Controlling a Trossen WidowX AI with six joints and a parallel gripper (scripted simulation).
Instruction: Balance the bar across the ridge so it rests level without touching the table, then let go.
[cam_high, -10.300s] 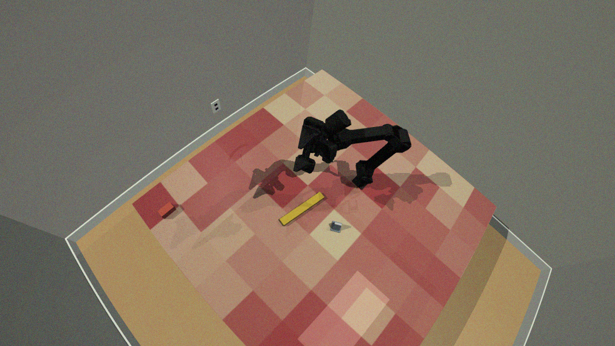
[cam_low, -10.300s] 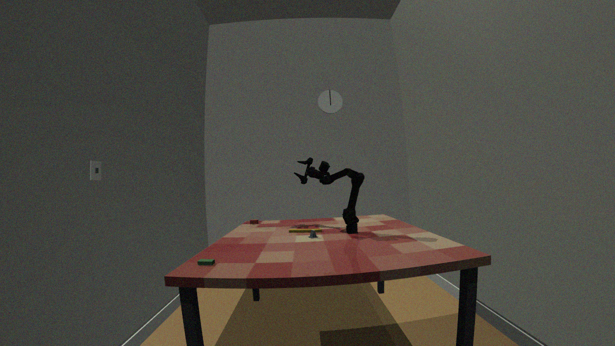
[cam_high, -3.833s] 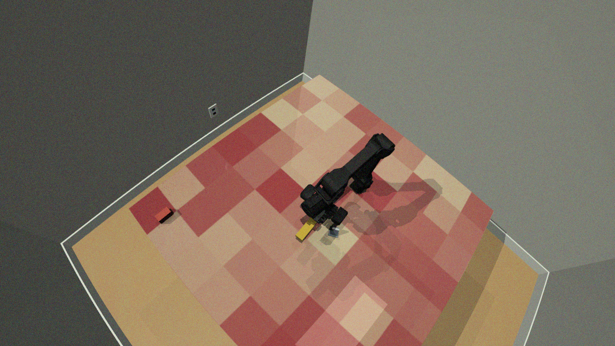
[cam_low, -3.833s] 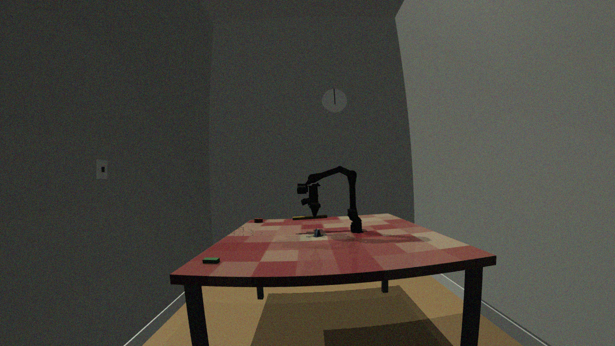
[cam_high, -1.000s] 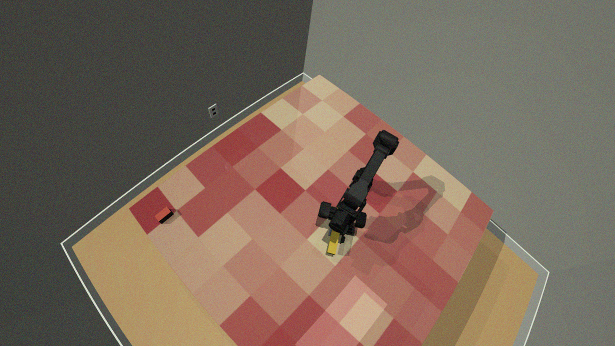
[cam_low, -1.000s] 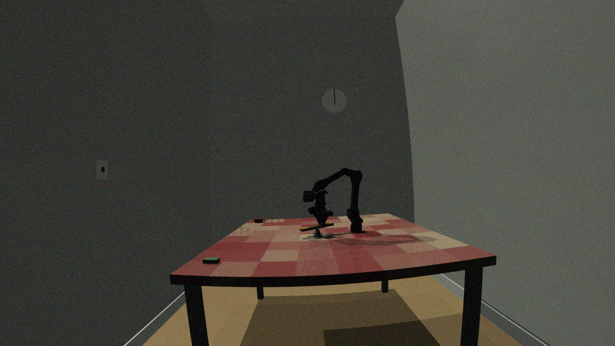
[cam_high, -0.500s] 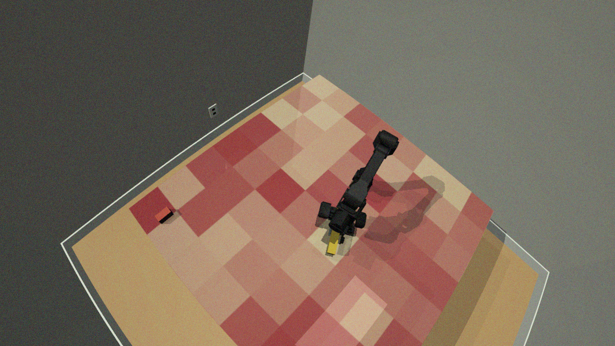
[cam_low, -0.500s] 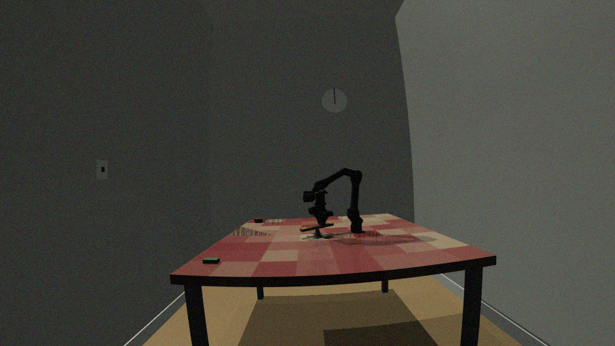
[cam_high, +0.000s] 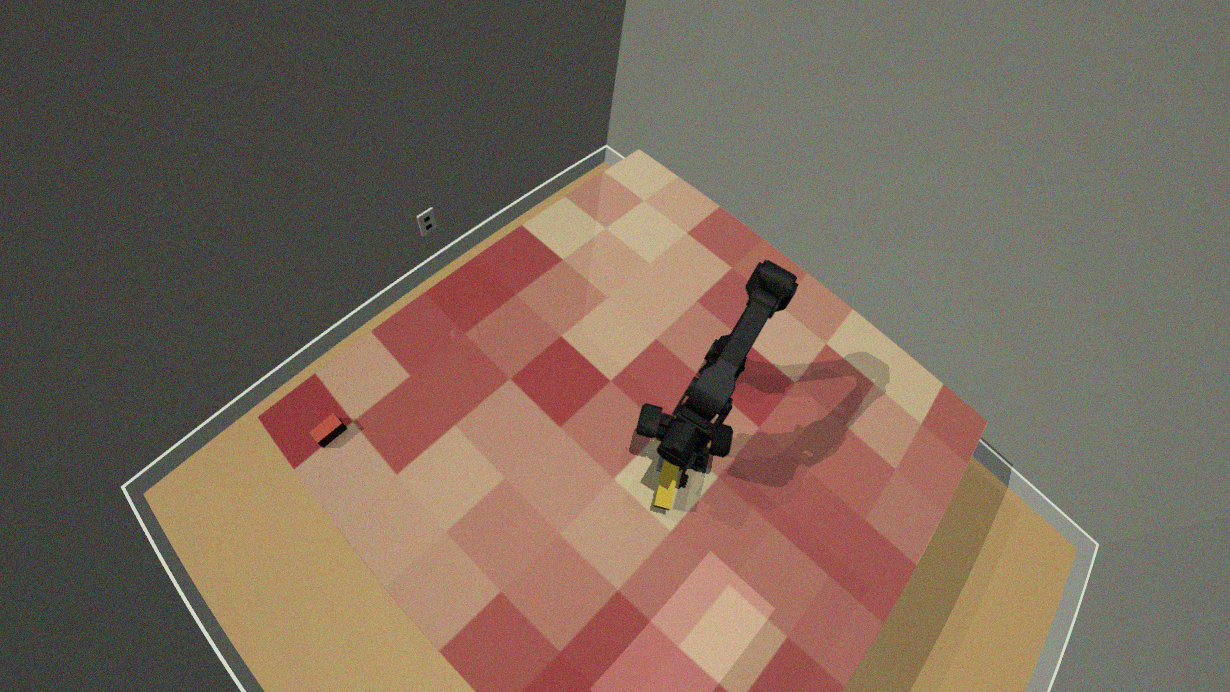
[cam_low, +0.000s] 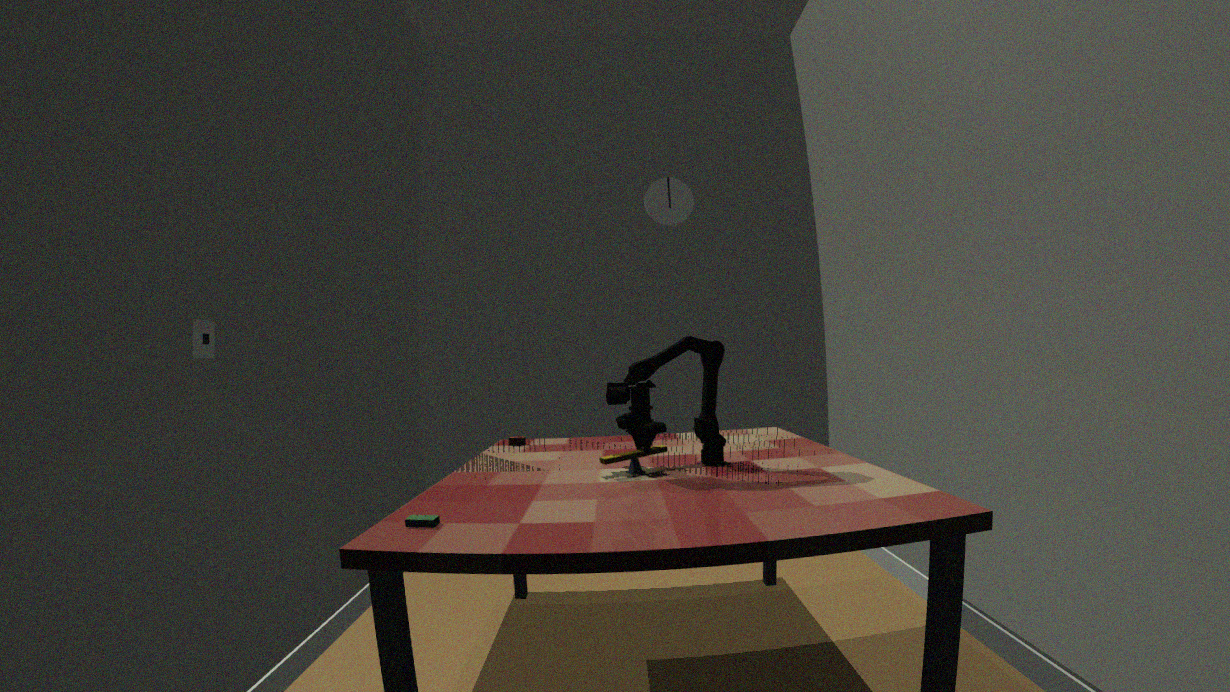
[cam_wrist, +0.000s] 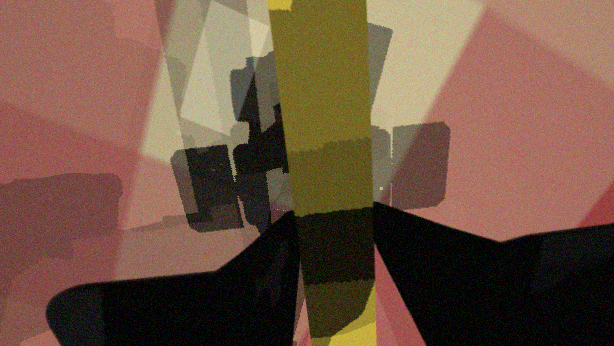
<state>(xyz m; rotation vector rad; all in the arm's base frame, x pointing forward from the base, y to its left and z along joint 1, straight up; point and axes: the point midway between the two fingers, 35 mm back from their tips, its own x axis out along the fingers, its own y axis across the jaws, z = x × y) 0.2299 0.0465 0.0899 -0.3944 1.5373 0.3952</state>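
My gripper tip is 3 cm short of the yellow bar and 1 cm to the right of it. Also, from my gripper tip: orange-red block (55 cm to the right, 51 cm ahead, 4 cm below); then small green block (51 cm ahead, 45 cm to the left, 5 cm below).
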